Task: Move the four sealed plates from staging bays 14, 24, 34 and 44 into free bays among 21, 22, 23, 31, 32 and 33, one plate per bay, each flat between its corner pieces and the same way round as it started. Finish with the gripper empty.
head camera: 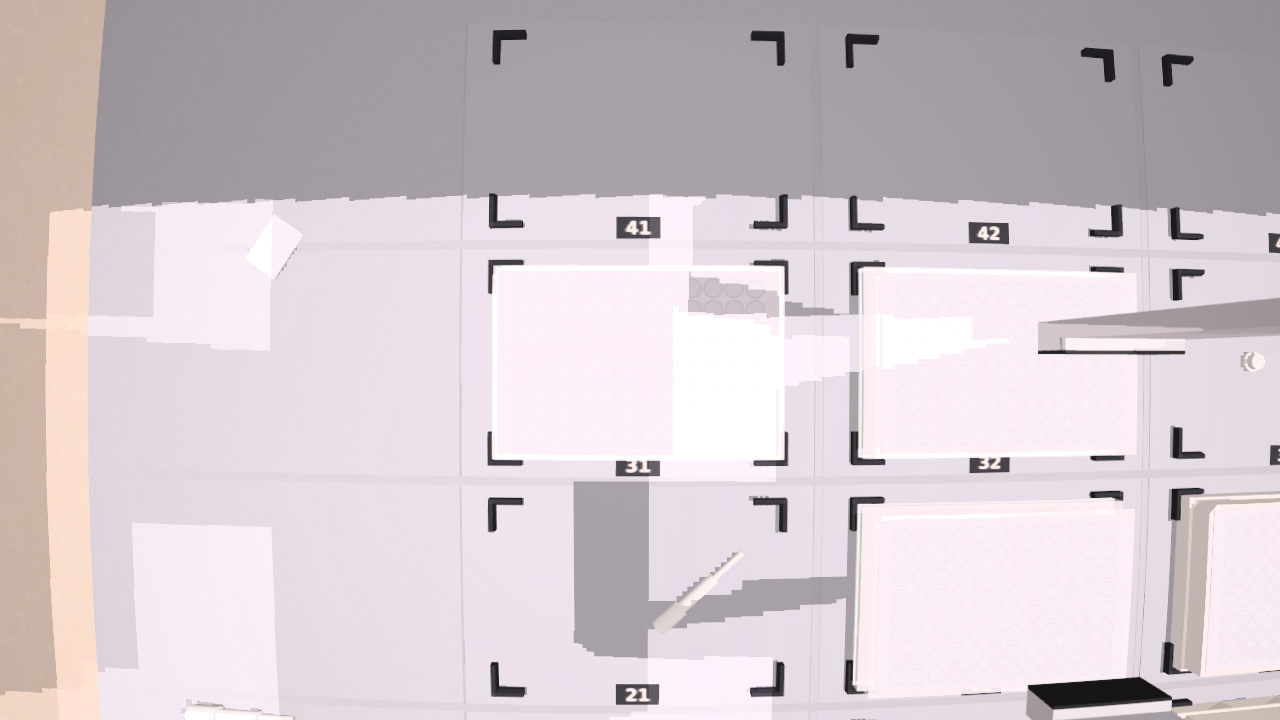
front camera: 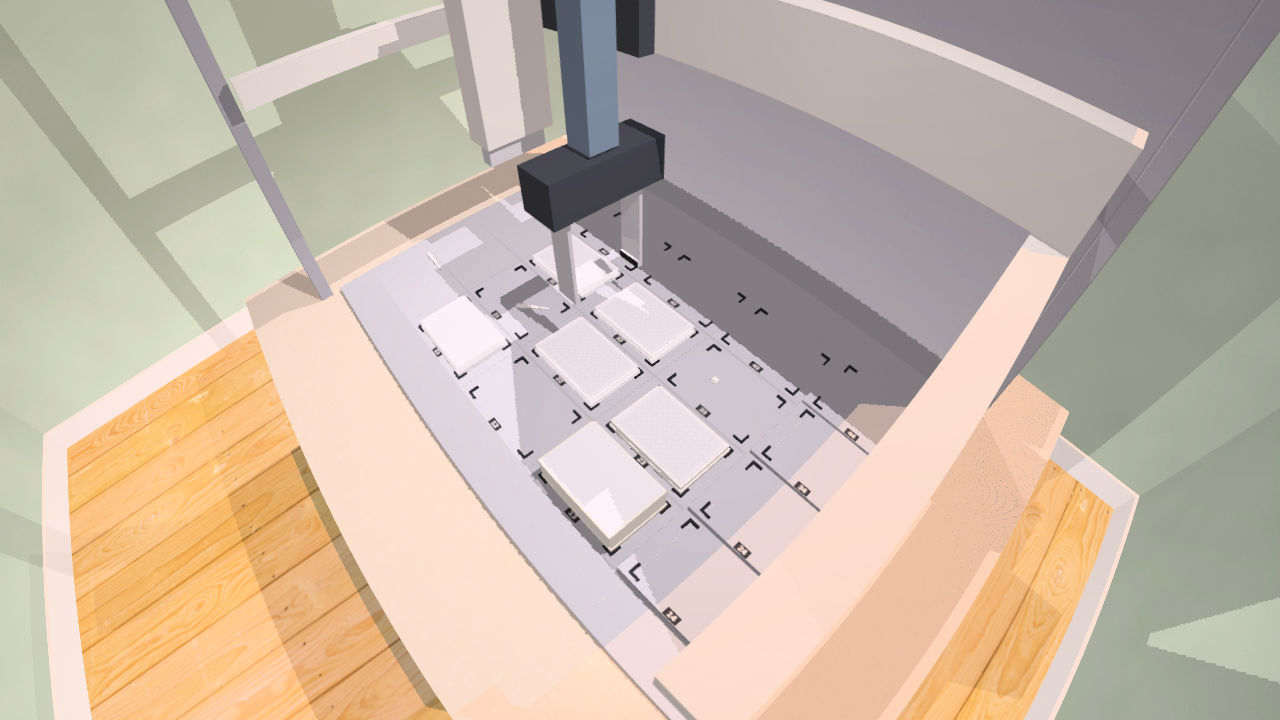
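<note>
Flat white plates lie between corner pieces in bay 31, bay 32, bay 22 and bay 23; the plate in bay 23 is cut by the right edge of the head view. In the front view no plate stands in staging bays 14, 24, 34 and 44. My gripper is open and empty, its jaws wide apart above the plates. In the front view one jaw hides part of the deck by bay 31.
Other plates stand in bay 11 and bay 13; the latter is taller. A slim white tool lies across bay 21. A small round piece lies in bay 33. The pipetting stage stands behind.
</note>
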